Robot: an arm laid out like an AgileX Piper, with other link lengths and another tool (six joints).
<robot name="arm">
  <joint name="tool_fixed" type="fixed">
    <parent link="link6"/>
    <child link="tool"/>
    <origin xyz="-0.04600 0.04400 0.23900" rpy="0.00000 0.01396 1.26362"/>
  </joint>
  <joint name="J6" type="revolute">
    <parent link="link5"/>
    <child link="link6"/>
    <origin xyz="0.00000 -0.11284 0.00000" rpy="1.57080 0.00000 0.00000"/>
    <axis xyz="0 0 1"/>
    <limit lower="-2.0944" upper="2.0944"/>
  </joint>
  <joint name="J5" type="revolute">
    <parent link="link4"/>
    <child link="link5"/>
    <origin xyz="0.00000 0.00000 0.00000" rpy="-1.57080 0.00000 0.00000"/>
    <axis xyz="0 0 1"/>
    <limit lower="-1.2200" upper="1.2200"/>
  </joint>
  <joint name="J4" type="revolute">
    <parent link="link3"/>
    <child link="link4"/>
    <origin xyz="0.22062 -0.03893 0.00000" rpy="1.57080 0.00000 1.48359"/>
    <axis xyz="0 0 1"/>
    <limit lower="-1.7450" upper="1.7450"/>
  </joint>
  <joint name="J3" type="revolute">
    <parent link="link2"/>
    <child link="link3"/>
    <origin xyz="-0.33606 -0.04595 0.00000" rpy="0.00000 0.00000 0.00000"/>
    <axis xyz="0 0 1"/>
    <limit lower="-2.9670" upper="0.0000"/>
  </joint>
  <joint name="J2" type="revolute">
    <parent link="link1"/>
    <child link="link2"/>
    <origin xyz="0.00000 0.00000 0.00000" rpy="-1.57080 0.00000 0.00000"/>
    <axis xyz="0 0 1"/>
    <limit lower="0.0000" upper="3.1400"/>
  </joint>
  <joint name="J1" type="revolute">
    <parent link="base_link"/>
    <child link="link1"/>
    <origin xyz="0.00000 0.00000 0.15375" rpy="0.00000 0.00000 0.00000"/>
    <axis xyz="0 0 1"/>
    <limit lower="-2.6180" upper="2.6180"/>
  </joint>
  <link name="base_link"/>
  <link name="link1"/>
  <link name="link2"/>
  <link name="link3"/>
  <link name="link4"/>
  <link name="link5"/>
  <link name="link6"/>
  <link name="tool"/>
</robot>
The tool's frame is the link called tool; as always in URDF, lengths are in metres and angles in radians.
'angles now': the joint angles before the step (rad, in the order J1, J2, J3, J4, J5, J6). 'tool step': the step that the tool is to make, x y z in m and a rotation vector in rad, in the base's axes. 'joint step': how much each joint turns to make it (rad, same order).
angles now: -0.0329 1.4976 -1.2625 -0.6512 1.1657 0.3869
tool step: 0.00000 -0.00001 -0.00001 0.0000 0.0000 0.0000
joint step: 0.0000 0.0000 0.0000 0.0000 -0.0001 0.0000
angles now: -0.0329 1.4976 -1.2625 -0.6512 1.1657 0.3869
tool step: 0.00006 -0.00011 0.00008 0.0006 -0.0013 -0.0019
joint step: 0.0000 0.0001 0.0000 0.0000 0.0000 0.0024
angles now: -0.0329 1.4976 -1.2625 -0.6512 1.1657 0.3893
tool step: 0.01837 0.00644 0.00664 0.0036 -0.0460 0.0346
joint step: 0.0000 0.0000 0.0001 0.0000 -0.0577 0.0000
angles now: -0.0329 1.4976 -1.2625 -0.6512 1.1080 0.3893
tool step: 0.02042 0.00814 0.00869 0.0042 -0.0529 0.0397
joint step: 0.0000 0.0000 0.0000 0.0000 -0.0663 0.0000
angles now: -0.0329 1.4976 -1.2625 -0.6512 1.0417 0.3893
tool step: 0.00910 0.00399 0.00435 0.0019 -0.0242 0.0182
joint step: 0.0000 0.0001 -0.0001 0.0000 -0.0303 0.0000
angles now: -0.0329 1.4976 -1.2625 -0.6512 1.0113 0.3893
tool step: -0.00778 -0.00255 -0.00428 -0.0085 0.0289 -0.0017
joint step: 0.0000 0.0000 0.0000 0.0000 0.0246 -0.0174
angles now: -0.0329 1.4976 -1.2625 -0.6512 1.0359 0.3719
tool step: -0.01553 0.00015 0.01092 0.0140 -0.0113 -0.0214
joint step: 0.0000 -0.0461 0.0001 0.0200 0.0398 -0.0063
